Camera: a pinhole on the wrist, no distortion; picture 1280 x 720 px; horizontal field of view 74.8 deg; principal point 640.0 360.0 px. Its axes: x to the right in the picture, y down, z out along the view. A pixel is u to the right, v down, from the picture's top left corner.
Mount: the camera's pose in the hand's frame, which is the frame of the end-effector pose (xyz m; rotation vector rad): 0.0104 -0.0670 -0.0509 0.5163 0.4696 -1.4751
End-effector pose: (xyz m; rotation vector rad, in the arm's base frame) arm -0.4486 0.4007 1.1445 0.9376 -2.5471 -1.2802
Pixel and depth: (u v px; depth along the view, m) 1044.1 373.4 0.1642
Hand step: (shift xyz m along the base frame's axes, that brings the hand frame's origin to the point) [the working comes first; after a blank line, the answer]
In the camera's frame: 0.0793 0.0026 0.1642

0.0822 -0.0858 -0.1981
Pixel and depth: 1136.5 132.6 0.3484
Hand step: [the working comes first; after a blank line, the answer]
In the camera's frame: 0.2066 -0.0946 0.3484

0.2310 -0.0784 -0.3916
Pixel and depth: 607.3 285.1 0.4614
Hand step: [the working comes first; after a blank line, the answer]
In the camera's frame: -0.0180 -0.0413 0.4614

0.0572 0.1014 -0.4512
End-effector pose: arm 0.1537 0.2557 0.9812 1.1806 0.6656 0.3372
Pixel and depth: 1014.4 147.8 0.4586
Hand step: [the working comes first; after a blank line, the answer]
In the camera's frame: 0.2051 -0.1163 0.4586

-0.0046 -0.3845 -0.3961
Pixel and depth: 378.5 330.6 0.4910
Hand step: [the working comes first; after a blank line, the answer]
In the camera's frame: -0.1534 -0.0172 0.4910

0.2385 -0.4176 -0.1147
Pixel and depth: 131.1 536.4 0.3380
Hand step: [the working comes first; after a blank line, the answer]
In the camera's frame: -0.2055 0.0712 0.3380

0.2621 -0.2528 -0.0359
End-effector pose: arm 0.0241 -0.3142 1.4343 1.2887 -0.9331 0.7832
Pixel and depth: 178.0 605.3 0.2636
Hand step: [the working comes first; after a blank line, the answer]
In the camera's frame: -0.1455 0.0772 0.2636

0.0932 -0.2640 0.0325
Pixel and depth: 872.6 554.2 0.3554
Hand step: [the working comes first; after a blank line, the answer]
In the camera's frame: 0.0988 0.0825 0.3554

0.3325 -0.2279 -0.0651
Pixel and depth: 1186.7 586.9 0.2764
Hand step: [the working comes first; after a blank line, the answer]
In the camera's frame: 0.1805 0.0749 0.2764

0.3632 -0.1191 -0.0795
